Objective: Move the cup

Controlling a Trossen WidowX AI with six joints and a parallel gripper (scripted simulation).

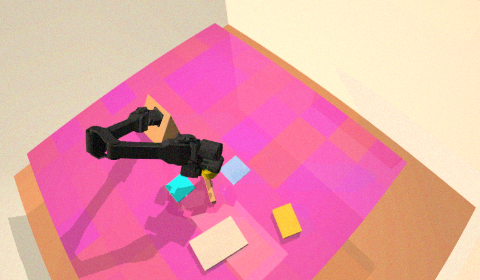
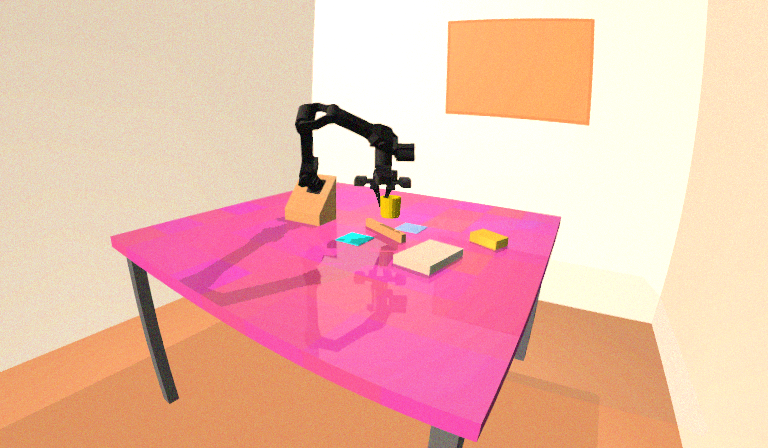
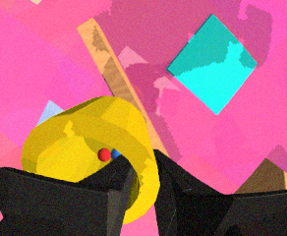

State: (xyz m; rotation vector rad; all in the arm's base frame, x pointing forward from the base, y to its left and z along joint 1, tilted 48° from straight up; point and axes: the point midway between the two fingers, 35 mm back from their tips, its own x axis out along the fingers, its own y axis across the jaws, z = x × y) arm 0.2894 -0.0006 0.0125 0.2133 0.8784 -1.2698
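Right now the cyan pad is 4 cm behind my gripper tip, 11 cm to the right of it and 10 cm below it. Round my gripper tip: yellow cup (2 cm ahead, 1 cm to the left); wooden stick (2 cm ahead, 1 cm to the right, 9 cm below); beige slab (23 cm ahead, 15 cm to the right, 8 cm below).
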